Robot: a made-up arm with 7 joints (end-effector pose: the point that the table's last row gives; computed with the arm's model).
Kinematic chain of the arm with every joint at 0, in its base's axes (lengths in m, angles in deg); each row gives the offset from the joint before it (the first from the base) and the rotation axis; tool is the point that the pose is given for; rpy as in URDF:
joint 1: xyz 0 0 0.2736 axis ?
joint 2: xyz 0 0 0 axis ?
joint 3: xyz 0 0 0.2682 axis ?
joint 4: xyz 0.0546 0 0 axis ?
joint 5: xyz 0.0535 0 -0.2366 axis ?
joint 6: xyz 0 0 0 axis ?
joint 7: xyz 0.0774 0 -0.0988 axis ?
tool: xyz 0 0 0 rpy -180 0 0
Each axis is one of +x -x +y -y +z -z.
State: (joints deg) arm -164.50 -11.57 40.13 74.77 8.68 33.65 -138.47
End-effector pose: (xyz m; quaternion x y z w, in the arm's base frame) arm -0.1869 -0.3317 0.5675 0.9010 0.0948 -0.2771 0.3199
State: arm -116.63 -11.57 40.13 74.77 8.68 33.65 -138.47
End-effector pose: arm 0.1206 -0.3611 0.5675 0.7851 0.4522 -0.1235 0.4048
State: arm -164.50 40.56 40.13 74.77 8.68 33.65 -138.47
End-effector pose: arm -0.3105 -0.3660 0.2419 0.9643 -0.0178 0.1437 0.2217
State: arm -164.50 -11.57 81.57 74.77 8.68 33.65 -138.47
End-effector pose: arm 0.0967 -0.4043 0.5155 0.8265 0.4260 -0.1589 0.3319
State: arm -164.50 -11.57 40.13 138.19 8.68 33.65 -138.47
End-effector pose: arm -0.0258 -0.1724 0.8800 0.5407 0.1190 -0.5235 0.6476
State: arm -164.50 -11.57 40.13 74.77 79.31 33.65 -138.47
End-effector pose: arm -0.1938 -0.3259 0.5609 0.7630 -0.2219 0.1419 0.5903
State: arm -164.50 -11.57 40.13 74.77 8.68 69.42 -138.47
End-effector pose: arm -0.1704 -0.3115 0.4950 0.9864 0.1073 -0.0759 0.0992
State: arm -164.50 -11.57 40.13 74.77 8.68 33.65 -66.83
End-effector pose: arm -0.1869 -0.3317 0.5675 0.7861 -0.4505 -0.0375 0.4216
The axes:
joint 1: +z
joint 2: +y
joint 3: +z
joint 4: -y
joint 5: -z
joint 6: +y
joint 7: -z

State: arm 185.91 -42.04 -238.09 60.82 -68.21 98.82 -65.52
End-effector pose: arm 0.1845 -0.3089 0.3174 0.4948 0.1737 -0.8514 0.0119
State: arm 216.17 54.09 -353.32 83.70 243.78 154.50 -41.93
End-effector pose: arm -0.3927 -0.1984 0.2724 -0.1796 0.2213 0.8284 0.4822
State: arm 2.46 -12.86 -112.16 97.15 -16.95 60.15 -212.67
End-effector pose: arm -0.2162 -0.3783 0.5493 0.5961 0.7529 -0.2751 0.0461
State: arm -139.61 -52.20 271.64 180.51 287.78 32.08 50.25
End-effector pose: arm 0.3771 0.3123 0.6689 -0.6555 0.0905 -0.3967 0.6362
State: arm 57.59 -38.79 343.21 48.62 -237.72 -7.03 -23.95
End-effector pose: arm 0.2271 0.0604 0.4865 -0.6265 0.4257 -0.1797 0.6276
